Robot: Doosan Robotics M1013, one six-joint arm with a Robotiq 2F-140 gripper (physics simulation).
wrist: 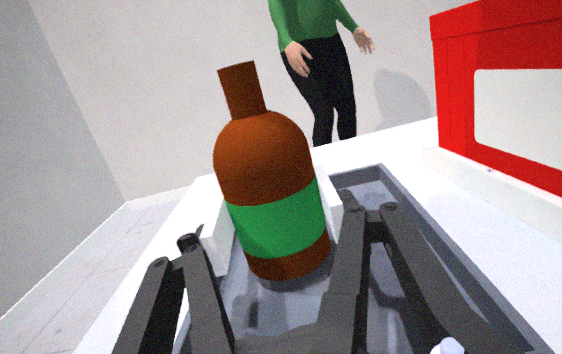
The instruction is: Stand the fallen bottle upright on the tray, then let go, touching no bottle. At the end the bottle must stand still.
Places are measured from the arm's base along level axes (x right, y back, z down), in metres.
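Pixels of known places: gripper, fingertip midpoint: (pixel 273 193).
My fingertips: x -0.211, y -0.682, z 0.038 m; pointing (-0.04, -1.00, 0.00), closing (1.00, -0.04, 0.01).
Note:
Ahead of a thing's pixels: the offset from my fingertips to its middle. "spot": to the spot under its first point. Level surfaces: height alone.
A brown bottle @(dx +0.001, dy +0.009, dz -0.026 m) (pixel 270 165) with a green label fills the middle of the wrist view, neck up and roughly upright; its axis leans left in the tilted view. My gripper (pixel 273 193) is shut on its lower half, with one white pad on each side. The base is over the grey-blue tray @(spot: dx +0.099, dy -0.107, dz +0.049 m) (pixel 361 173), with a dark shadow under it; whether it touches the tray floor I cannot tell. The pads partly hide the bottle's sides.
A small pale cap-like thing (pixel 448 346) shows at the bottom right edge. A red box @(spot: dx +0.201, dy -0.081, dz -0.030 m) (pixel 452 90) with a pale panel stands at the right beyond the tray. The tray is on a white table @(dz +0.068 m) (pixel 395 142). A person (pixel 325 65) in a green top stands behind the table.

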